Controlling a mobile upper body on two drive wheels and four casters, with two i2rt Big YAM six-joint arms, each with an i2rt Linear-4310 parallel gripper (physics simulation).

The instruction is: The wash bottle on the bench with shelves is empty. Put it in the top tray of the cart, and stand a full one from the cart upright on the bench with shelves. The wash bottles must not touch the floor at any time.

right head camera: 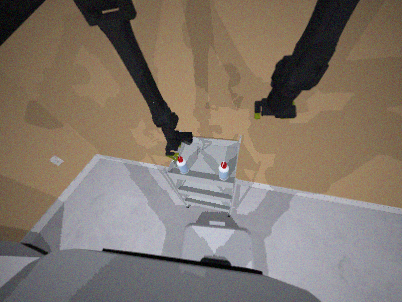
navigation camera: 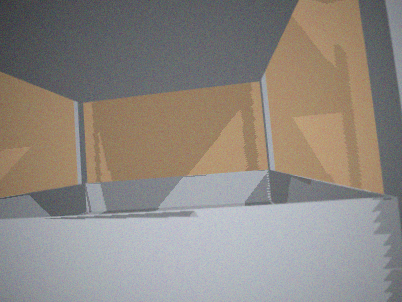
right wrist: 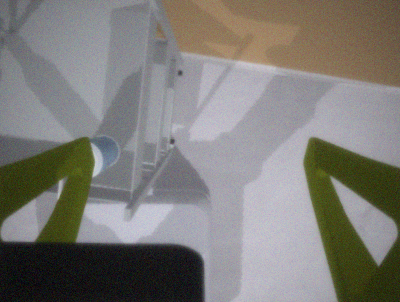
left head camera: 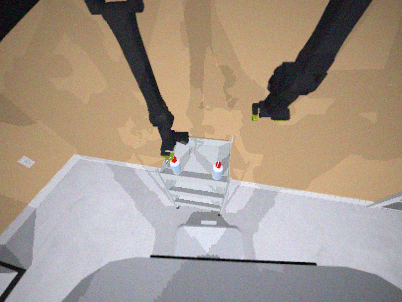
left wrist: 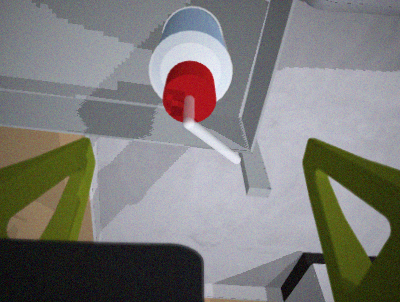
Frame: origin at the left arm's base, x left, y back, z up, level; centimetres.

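Where they show: left gripper, fingertip midpoint: [right head camera: 177, 153] [left head camera: 172, 153] [left wrist: 198, 150]; right gripper, fingertip midpoint: [right head camera: 268, 117] [right wrist: 199, 149] [left head camera: 263, 119].
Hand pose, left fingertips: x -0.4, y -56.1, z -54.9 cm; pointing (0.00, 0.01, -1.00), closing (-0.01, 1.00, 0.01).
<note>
Each offset is from my left fingertips to the centre of the thing.
The cart [left head camera: 195, 176] [right head camera: 202, 179] [left wrist: 265, 60] [right wrist: 142, 105] has two upright wash bottles in its top tray, with blue-and-white bodies and red caps. The left bottle {dx +1.1, dy +0.1, dz -11.2 cm} [left head camera: 176, 167] [right head camera: 183, 166] [left wrist: 192, 42] stands near a tray corner, its white spout pointing outward. The right bottle {dx -26.1, dy +3.7, dz -11.2 cm} [left head camera: 217, 172] [right head camera: 223, 172] [right wrist: 106, 150] stands near the other side and is partly hidden by a finger in the right wrist view. My left gripper [left head camera: 175, 149] [right head camera: 177, 151] [left wrist: 198, 150] is open beside the left bottle, with nothing between its fingers. My right gripper [left head camera: 268, 120] [right head camera: 273, 117] [right wrist: 199, 149] is open and empty, off to the right of the cart. I cannot identify the bench with shelves.
The cart's lower shelves show below its top tray. A dark-edged grey object [left head camera: 14, 272] is at the lower left, and a grey edge [left head camera: 392, 202] at the right. The navigation camera shows grey panels with upright posts [navigation camera: 79, 145] [navigation camera: 267, 125] close by.
</note>
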